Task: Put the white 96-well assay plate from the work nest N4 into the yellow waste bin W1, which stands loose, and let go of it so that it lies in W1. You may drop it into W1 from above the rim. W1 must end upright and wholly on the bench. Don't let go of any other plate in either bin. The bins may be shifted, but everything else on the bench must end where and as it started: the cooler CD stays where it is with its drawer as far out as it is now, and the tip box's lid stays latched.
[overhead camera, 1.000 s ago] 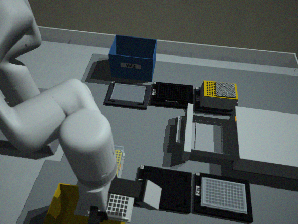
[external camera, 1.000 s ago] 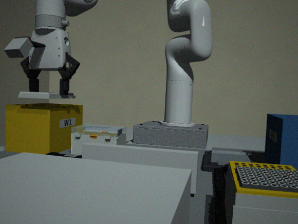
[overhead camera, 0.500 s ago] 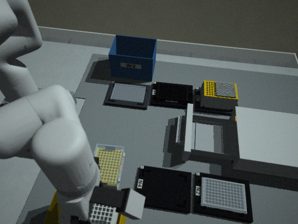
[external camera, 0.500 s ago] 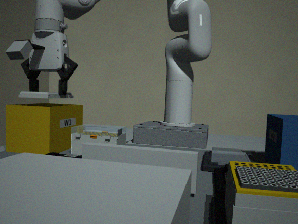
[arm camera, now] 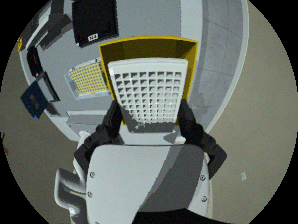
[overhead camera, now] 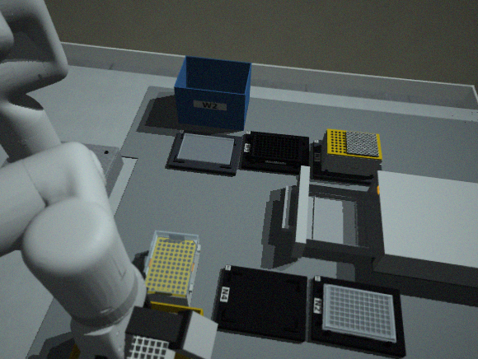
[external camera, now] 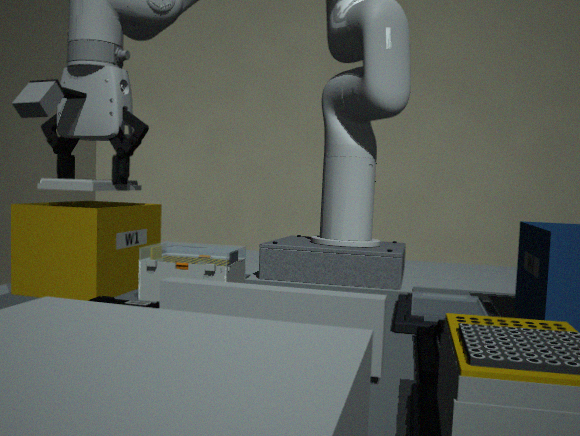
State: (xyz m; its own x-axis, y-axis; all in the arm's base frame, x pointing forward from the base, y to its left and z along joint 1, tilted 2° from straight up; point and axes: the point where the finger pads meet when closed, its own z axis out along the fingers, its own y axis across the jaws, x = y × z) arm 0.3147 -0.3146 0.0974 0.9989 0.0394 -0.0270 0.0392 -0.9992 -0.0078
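Right now my hand is 10 mm above the white 96-well plate. Also, from my hand: black nest: 180 mm ahead, 140 mm to the left, 150 mm below; then drawer: 340 mm ahead, 340 mm to the left, 140 mm below; then yellow bin W1: 120 mm below.
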